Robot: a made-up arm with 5 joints.
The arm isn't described. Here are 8 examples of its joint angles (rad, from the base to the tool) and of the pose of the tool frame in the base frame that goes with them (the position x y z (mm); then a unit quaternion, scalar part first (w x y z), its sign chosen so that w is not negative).
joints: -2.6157 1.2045 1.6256 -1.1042 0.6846
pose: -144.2 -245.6 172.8 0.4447 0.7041 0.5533 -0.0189
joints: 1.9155 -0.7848 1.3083 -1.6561 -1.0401
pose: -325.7 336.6 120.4 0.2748 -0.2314 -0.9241 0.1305
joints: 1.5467 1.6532 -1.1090 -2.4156 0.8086
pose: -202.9 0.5 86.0 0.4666 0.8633 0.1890 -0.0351
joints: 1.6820 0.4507 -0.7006 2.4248 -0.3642
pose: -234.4 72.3 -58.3 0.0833 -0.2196 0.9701 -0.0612
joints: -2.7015 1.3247 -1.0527 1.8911 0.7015
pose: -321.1 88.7 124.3 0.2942 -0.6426 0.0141 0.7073
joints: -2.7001 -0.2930 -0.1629 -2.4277 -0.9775
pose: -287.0 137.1 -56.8 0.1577 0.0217 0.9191 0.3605
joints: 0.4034 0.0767 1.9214 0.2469 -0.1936
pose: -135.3 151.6 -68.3 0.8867 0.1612 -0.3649 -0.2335
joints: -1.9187 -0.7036 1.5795 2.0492 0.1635
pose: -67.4 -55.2 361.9 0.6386 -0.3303 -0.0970 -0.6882
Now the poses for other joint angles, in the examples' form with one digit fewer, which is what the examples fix.
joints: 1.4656 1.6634 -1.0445 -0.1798 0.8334
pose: -27 249 50 0.116 0.282 0.877 0.373
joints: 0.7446 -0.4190 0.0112 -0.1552 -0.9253
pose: 16 298 -19 0.675 0.177 0.141 0.703
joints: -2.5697 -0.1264 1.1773 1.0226 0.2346
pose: -144 166 237 0.253 -0.725 -0.417 -0.487
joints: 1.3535 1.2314 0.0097 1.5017 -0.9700
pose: -416 310 78 0.118 0.585 0.752 -0.278
